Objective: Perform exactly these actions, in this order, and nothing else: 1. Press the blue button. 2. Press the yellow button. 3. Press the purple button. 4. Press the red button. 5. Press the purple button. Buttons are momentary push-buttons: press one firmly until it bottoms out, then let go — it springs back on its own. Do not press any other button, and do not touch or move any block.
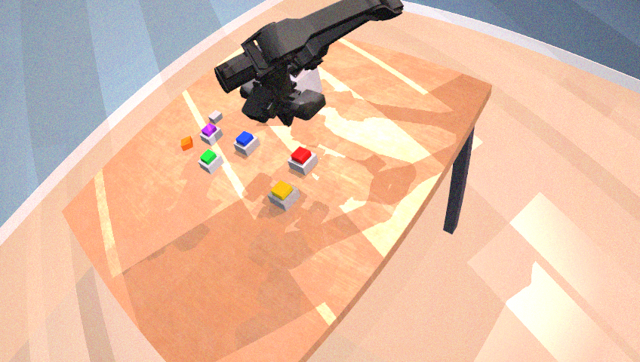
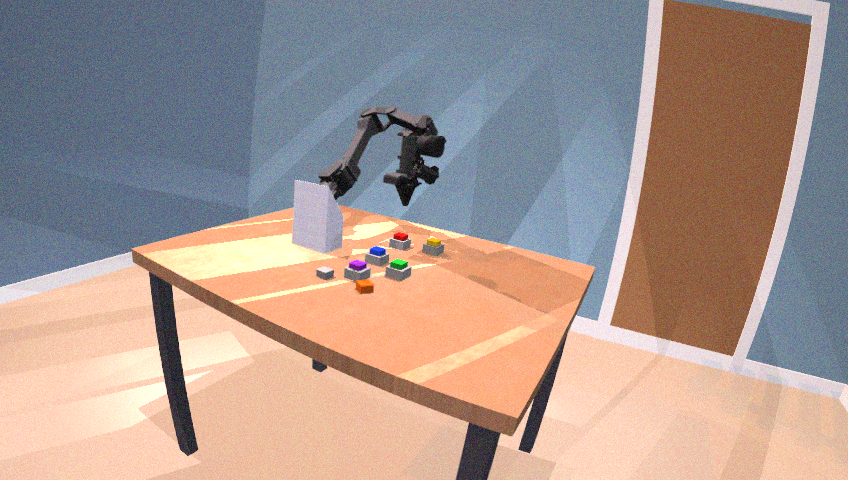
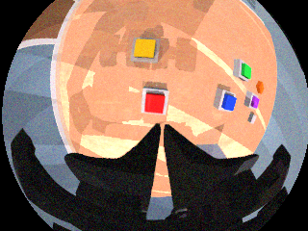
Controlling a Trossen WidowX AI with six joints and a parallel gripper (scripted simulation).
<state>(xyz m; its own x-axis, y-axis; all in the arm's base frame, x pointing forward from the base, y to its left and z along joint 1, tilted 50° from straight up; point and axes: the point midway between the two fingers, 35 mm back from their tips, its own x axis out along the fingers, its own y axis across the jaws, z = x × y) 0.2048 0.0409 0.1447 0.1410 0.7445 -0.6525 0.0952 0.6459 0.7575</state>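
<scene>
My gripper tip is 1 cm past the red button and 10 cm above it. From my gripper tip the other things lie so: blue button 16 cm to the right, 10 cm below; then yellow button 9 cm ahead, 2 cm to the left, 10 cm below; then green button 9 cm ahead, 22 cm to the right, 10 cm below.
</scene>
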